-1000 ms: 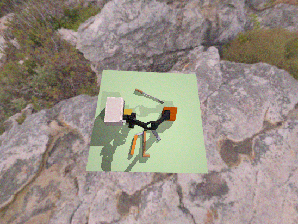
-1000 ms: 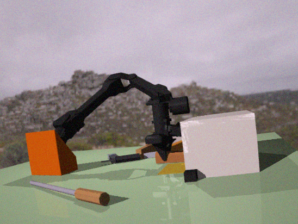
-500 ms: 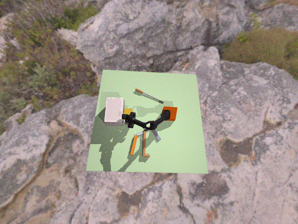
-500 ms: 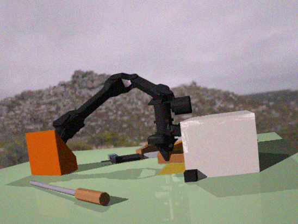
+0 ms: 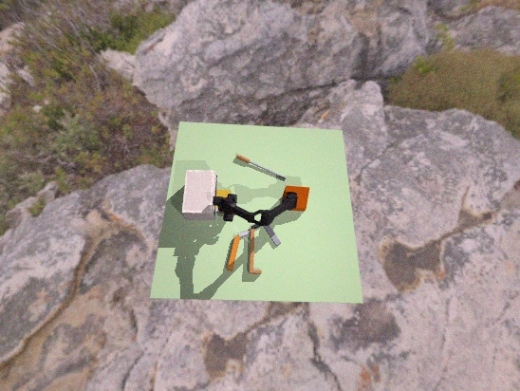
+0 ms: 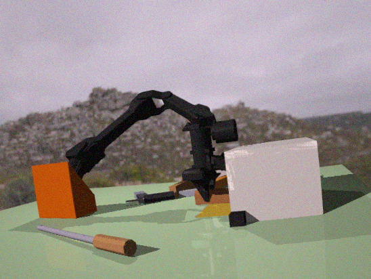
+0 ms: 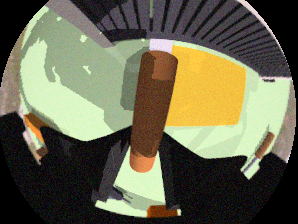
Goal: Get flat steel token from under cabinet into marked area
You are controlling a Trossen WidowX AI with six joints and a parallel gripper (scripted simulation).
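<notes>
The grey bar is 29 cm behind my gripper tip and 12 cm to the left of it. Round my gripper tip: grey token (23 cm ahead, 4 cm to the right); orange bar (28 cm to the left, 6 cm behind, 1 cm above).
</notes>
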